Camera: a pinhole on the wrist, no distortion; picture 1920 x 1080 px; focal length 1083.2 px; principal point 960.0 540.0 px. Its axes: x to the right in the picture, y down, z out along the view. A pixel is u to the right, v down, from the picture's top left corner.
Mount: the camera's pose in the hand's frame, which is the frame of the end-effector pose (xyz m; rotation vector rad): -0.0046 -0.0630 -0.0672 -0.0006 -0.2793 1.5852
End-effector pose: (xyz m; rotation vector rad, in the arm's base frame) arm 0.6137 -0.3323 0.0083 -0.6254 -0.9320 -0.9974
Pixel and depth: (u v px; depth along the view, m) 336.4 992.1 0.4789
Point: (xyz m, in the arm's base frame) 0.0572 -0.1462 -0.0680
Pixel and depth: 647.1 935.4 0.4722
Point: 0.1794 -0.0786 -0.0415
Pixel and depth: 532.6 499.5 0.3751
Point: 0.2549 -0.2105 0.1040
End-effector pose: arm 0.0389 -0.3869 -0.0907 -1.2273 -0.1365 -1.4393
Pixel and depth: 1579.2 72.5 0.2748
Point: 0.2301 -0.2695 0.0362
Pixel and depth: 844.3 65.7 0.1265
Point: 0.0053 -0.3318 0.0105
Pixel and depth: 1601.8 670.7 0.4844
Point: 0.3622 -0.0227 -0.0812
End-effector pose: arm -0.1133 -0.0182 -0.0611 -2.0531 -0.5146 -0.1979
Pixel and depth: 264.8 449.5 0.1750
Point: -0.2229 0.1398 0.0502
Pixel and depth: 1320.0 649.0 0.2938
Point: -0.2168 0.1615 -0.1941
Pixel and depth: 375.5 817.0 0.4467
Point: -0.4661 0.3562 0.0184
